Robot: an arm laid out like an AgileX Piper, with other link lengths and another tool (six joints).
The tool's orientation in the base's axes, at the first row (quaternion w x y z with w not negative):
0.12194, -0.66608, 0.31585, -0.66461
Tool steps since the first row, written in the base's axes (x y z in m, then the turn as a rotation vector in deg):
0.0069, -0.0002, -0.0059, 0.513, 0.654, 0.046
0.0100, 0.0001, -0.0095, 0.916, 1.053, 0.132
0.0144, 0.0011, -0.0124, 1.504, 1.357, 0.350
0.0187, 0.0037, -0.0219, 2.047, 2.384, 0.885
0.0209, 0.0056, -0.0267, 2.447, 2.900, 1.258
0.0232, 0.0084, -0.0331, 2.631, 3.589, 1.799
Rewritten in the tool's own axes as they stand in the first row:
-0.0052, 0.0018, 0.0072, -0.387, -0.664, 0.321
-0.0086, 0.0029, 0.0104, -0.583, -1.125, 0.599
-0.0119, 0.0026, 0.0147, -0.633, -1.639, 1.068
-0.0214, 0.0051, 0.0189, -0.844, -2.882, 1.280
-0.0266, 0.0058, 0.0210, -0.876, -3.601, 1.499
-0.0336, 0.0068, 0.0230, -0.856, -4.494, 1.452

